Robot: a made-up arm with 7 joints.
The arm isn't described. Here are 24 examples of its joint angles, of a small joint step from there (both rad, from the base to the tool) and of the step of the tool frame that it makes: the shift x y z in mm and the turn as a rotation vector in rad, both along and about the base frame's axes.
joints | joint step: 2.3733 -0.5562 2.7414 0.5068 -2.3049 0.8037 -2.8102 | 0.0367 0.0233 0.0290 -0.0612 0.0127 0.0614 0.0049
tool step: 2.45 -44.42 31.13 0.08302 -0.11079 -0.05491
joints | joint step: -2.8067 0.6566 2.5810 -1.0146 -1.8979 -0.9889 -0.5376 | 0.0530 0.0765 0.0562 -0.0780 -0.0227 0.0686 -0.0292
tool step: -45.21 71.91 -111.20 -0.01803 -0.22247 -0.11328
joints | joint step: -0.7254 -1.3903 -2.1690 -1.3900 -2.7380 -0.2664 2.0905 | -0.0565 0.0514 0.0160 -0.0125 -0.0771 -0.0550 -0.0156
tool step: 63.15 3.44 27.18 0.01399 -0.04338 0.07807
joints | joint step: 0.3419 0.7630 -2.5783 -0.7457 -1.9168 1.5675 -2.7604 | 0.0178 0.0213 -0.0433 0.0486 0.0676 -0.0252 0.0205
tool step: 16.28 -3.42 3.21 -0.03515 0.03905 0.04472
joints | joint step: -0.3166 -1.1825 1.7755 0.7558 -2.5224 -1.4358 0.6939 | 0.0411 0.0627 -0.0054 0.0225 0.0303 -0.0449 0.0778
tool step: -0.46 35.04 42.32 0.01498 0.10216 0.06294
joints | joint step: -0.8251 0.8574 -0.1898 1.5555 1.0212 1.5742 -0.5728 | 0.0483 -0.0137 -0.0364 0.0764 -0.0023 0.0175 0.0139
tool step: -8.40 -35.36 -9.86 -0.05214 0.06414 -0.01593
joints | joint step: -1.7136 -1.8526 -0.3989 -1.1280 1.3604 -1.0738 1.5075 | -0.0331 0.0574 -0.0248 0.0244 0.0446 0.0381 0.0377
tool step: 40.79 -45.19 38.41 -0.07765 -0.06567 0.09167
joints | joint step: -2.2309 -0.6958 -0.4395 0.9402 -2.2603 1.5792 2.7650 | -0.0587 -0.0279 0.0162 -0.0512 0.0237 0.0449 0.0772
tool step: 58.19 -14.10 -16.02 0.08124 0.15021 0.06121
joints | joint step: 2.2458 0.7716 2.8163 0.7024 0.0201 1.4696 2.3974 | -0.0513 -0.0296 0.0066 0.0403 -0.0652 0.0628 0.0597
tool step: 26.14 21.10 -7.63 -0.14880 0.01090 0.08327
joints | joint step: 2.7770 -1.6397 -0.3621 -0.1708 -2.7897 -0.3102 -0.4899 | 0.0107 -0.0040 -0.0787 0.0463 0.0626 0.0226 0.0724
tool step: 6.37 -12.76 16.59 -0.04533 -0.04186 -0.02753
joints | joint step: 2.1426 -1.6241 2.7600 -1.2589 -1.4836 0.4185 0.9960 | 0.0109 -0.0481 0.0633 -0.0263 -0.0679 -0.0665 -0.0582
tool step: -8.57 14.12 -28.43 0.01764 0.04087 0.07388
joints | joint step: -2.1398 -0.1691 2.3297 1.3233 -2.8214 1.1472 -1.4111 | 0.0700 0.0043 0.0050 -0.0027 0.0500 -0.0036 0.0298
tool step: -3.04 -29.76 -3.23 -0.06174 0.00791 -0.11047
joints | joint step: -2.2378 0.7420 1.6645 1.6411 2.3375 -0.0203 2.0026 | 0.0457 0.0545 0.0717 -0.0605 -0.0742 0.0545 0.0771
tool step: 13.90 3.53 37.88 0.03092 -0.16007 -0.06029
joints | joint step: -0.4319 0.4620 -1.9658 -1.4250 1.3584 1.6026 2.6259 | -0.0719 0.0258 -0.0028 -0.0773 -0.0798 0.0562 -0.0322
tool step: 9.44 45.57 -30.69 0.12207 0.05823 0.08465
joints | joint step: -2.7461 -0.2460 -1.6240 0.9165 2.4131 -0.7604 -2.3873 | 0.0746 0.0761 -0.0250 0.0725 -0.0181 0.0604 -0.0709
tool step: -103.97 0.82 -3.96 -0.01321 -0.18516 -0.08370
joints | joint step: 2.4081 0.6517 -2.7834 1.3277 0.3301 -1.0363 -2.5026 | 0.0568 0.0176 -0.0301 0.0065 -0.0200 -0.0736 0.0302
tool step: -32.15 0.09 -1.99 0.03153 -0.08756 -0.04491
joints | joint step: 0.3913 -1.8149 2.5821 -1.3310 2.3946 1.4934 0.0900 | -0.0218 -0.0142 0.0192 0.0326 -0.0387 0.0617 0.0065
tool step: -27.82 -11.50 -17.43 -0.03490 0.01955 0.02975
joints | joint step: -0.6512 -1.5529 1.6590 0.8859 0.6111 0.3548 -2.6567 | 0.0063 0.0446 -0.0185 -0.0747 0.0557 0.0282 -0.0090
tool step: -48.35 -1.17 45.77 -0.02299 0.07219 -0.05939
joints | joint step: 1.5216 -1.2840 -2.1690 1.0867 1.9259 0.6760 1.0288 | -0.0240 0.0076 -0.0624 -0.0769 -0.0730 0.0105 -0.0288
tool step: -52.48 36.30 9.40 0.12757 0.10152 0.08196
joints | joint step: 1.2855 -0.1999 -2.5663 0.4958 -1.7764 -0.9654 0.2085 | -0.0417 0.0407 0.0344 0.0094 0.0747 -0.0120 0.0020
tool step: 6.78 -41.51 16.51 0.02450 -0.02715 -0.06047
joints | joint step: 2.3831 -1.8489 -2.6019 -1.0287 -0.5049 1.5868 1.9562 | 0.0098 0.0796 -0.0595 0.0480 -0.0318 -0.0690 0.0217
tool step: 31.31 -4.17 77.99 0.12991 -0.00214 -0.00473
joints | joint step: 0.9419 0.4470 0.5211 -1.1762 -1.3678 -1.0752 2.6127 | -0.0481 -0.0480 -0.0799 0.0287 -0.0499 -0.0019 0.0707
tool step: -64.86 18.06 16.43 0.07129 -0.03382 0.12413
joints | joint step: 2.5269 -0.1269 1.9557 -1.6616 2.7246 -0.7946 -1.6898 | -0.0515 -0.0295 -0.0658 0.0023 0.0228 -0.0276 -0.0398
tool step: 76.03 22.06 6.26 -0.04386 0.01378 0.13702
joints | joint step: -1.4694 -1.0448 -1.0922 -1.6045 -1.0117 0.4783 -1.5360 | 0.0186 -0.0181 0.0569 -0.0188 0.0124 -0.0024 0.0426
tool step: -31.19 -10.03 -39.79 0.00086 0.08327 -0.00064
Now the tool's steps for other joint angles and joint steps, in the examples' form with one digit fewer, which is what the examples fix.
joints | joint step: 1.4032 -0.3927 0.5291 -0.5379 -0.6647 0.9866 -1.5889 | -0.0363 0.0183 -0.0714 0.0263 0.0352 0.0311 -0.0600
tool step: -28.8 -27.0 10.1 0.0834 -0.0072 0.1313
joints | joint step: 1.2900 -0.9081 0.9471 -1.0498 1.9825 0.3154 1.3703 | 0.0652 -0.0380 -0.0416 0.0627 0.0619 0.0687 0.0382
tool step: 26.0 19.8 -28.5 -0.0961 -0.0513 0.0495
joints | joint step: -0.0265 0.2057 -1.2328 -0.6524 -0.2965 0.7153 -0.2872 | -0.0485 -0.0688 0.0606 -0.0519 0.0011 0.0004 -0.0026
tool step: -86.5 -18.9 -1.2 0.0414 -0.0845 -0.0178
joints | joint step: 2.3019 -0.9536 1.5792 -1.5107 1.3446 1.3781 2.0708 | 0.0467 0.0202 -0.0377 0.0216 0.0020 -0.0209 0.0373
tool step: 12.1 -23.8 4.1 -0.0067 -0.0265 0.0009
